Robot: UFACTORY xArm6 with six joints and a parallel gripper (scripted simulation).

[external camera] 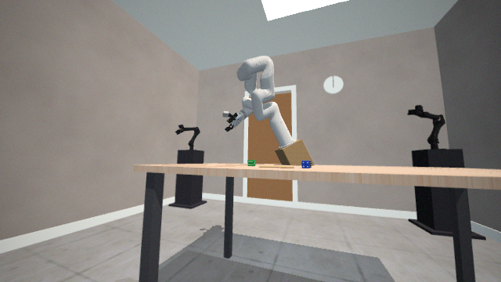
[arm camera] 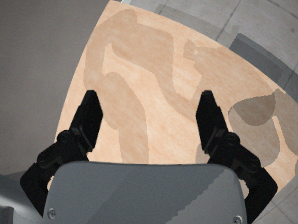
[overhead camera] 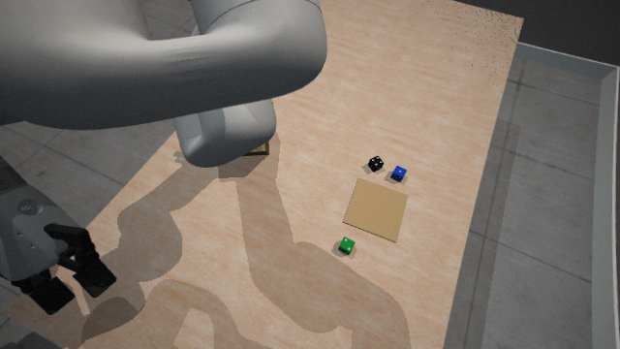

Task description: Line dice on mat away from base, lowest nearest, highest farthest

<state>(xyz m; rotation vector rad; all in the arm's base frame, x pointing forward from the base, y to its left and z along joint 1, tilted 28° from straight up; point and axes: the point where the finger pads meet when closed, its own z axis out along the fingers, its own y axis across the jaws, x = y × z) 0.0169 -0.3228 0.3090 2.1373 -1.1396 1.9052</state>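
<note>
My hand is 32 cm short of the green die, 29 cm to the right of it and 26 cm above it. From my hand the other things lie so: tan mat (36 cm ahead, 42 cm to the left, 27 cm below); black die (31 cm ahead, 54 cm to the left, 26 cm below); blue die (38 cm ahead, 54 cm to the left, 26 cm below).
</note>
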